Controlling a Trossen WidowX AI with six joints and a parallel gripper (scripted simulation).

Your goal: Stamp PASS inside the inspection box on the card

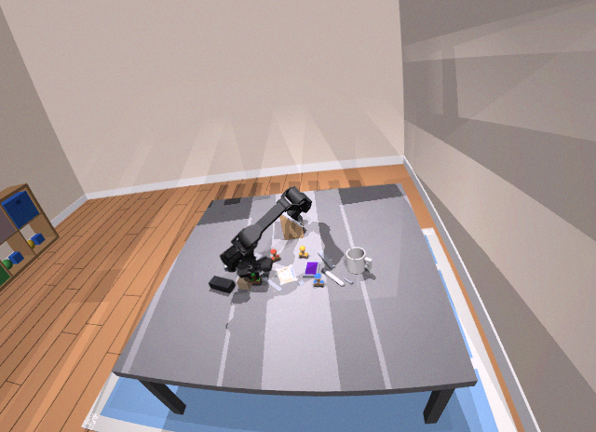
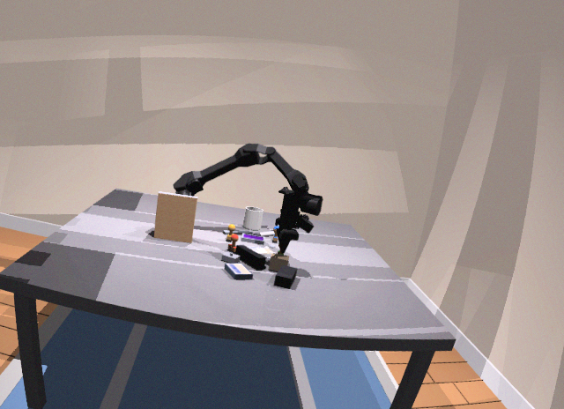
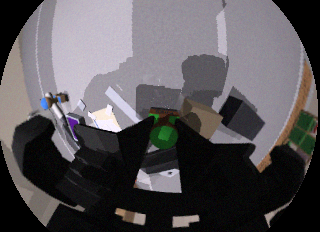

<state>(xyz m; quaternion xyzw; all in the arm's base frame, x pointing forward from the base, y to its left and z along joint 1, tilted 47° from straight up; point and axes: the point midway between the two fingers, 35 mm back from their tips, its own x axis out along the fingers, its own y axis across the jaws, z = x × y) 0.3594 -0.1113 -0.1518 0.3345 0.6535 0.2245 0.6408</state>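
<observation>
Now: gripper tip 50 mm to the left of the tan block, 20 mm past it and 20 mm above it. Also, from my gripper tip: green-knobbed stamp (10 mm below); then long black block (110 mm behind, 30 mm below, 10 mm to the right); then cream card (130 mm to the left, 50 mm below, 50 mm behind).
</observation>
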